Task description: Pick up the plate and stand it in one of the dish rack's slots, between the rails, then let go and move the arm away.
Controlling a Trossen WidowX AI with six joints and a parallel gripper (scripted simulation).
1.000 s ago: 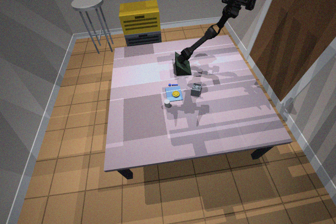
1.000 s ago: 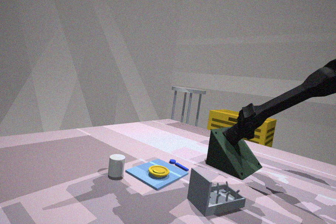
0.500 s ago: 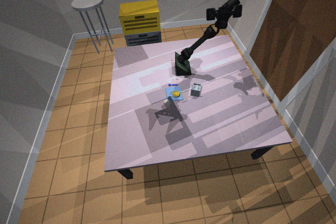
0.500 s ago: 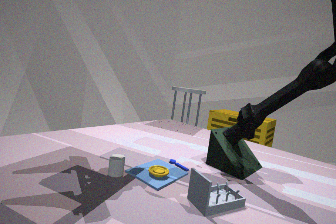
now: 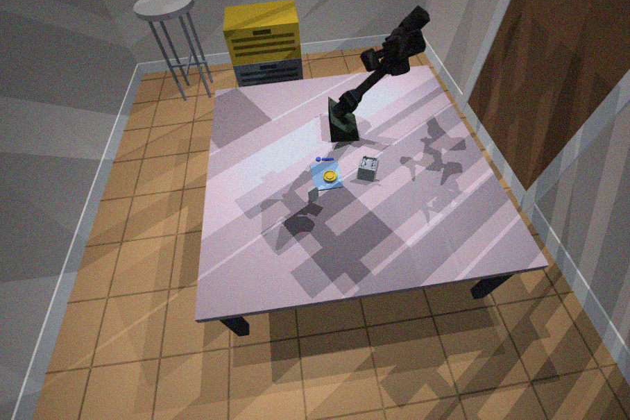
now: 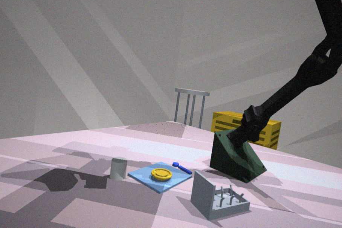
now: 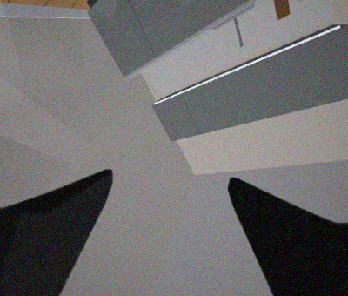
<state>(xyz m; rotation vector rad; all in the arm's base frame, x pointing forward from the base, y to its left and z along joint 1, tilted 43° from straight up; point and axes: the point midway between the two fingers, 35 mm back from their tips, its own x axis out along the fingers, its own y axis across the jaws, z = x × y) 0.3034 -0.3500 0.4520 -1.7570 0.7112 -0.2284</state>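
The yellow plate lies 110 mm behind my gripper tip, 140 mm to the right of it and 600 mm below it. Also, from my gripper tip: grey dish rack: 110 mm behind, 40 mm to the left, 600 mm below; light blue board: 130 mm behind, 150 mm to the right, 620 mm below; blue spoon: 230 mm behind, 140 mm to the right, 620 mm below.
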